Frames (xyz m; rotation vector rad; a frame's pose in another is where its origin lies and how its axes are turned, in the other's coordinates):
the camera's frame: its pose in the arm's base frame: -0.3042 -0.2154 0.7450 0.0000 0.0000 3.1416
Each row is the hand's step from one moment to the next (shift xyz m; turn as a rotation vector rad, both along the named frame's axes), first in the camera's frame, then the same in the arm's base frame.
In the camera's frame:
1: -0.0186 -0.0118 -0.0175 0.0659 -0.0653 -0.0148
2: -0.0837 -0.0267 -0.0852 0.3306 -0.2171 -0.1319
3: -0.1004 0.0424 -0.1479 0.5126 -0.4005 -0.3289
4: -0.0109 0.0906 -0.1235 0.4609 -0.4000 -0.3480
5: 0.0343 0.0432 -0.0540 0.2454 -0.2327 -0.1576
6: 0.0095 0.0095 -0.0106 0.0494 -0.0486 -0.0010
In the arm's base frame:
1: 0.0186 0.0118 -0.0175 -0.0659 0.0653 -0.0148
2: 0.0837 0.0267 -0.0852 -0.3306 0.2171 -0.1319
3: 0.1004 -0.0424 -0.1479 -0.5126 0.4005 -0.3289
4: 0.0109 -0.0906 -0.1235 -0.4609 0.4000 -0.3480
5: -0.0343 -0.0432 -0.0540 -0.2454 0.2327 -0.1576
6: -0.0095 -0.0095 -0.0106 -0.0494 0.0486 -0.0010

